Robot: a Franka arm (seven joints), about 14 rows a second.
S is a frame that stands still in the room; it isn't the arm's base.
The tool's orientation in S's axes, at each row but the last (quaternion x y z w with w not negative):
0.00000 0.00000 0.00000 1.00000
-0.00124 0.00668 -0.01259 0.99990
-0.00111 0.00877 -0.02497 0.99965
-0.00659 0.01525 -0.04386 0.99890
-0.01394 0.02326 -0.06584 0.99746
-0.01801 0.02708 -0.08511 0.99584
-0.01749 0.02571 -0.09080 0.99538
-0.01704 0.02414 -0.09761 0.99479
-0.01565 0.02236 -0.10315 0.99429
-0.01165 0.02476 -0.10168 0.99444
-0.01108 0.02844 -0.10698 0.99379
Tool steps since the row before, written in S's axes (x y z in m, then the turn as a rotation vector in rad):
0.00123 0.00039 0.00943 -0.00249 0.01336 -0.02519
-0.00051 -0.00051 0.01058 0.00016 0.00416 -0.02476
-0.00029 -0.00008 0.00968 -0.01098 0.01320 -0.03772
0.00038 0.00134 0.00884 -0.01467 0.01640 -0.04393
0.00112 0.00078 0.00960 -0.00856 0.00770 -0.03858
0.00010 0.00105 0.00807 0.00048 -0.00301 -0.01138
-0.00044 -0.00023 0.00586 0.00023 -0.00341 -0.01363
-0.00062 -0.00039 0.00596 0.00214 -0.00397 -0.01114
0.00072 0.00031 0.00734 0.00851 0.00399 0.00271
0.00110 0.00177 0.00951 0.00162 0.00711 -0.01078
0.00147 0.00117 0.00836 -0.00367 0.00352 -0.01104
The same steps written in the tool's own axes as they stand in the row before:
0.00123 0.00039 0.00943 -0.00249 0.01336 -0.02519
-0.00064 -0.00055 0.01057 0.00039 0.00423 -0.02475
-0.00045 -0.00012 0.00967 -0.01096 0.01274 -0.03788
0.00000 0.00124 0.00886 -0.01473 0.01569 -0.04417
0.00058 0.00062 0.00966 -0.00777 0.00770 -0.03875
-0.00049 0.00072 0.00809 0.00156 -0.00242 -0.01142
-0.00067 -0.00054 0.00582 0.00150 -0.00277 -0.01369
-0.00080 -0.00073 0.00591 0.00337 -0.00305 -0.01113
0.00034 0.00019 0.00737 0.00739 0.00555 0.00322
0.00027 0.00169 0.00958 0.00065 0.00759 -0.01055
0.00073 0.00122 0.00845 -0.00373 0.00297 -0.01118

